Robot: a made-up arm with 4 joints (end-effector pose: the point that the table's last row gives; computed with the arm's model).
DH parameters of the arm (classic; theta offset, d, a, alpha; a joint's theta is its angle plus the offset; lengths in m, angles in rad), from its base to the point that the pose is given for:
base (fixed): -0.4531 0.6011 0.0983 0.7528
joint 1: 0 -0.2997 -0.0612 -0.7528
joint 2: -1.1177 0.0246 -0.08 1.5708
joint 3: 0 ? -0.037 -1.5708
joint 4: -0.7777 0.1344 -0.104 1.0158
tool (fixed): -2.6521 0.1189 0 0
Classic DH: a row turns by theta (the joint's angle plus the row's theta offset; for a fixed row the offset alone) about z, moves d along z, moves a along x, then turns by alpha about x.
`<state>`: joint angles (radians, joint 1 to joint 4).
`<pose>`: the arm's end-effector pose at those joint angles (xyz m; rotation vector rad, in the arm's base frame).
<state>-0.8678 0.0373 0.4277 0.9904</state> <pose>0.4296 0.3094 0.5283 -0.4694 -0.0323 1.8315</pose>
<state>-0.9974 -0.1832 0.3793 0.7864</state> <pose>0.4948 0.2303 0.4645 -0.3935 0.3101 1.4230</pose>
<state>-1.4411 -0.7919 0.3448 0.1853</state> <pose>0.4143 -0.0646 0.2286 -0.0455 1.4265 0.3335</pose>
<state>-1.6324 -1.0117 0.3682 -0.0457</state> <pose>0.2675 -0.1334 0.1762 0.1302 1.8907 -0.0317</pose>
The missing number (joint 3, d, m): -0.194
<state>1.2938 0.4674 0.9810 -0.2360</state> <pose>-0.0612 0.3763 0.1038 2.6374 1.1581 -0.6948</pose>
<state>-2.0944 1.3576 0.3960 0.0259</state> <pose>0.5833 0.1510 0.5911 -0.0487 -0.0247 1.0122</pose>
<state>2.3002 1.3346 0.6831 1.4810</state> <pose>0.1723 -0.1785 0.2598 0.4048 -0.5136 0.2019</pose>
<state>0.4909 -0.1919 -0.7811 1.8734</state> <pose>0.1306 0.1089 0.5397 0.7417 2.1003 -1.9172</pose>
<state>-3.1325 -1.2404 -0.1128 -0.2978</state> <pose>-0.1696 0.0423 0.4008 -1.0465 -2.5030 1.0137</pose>
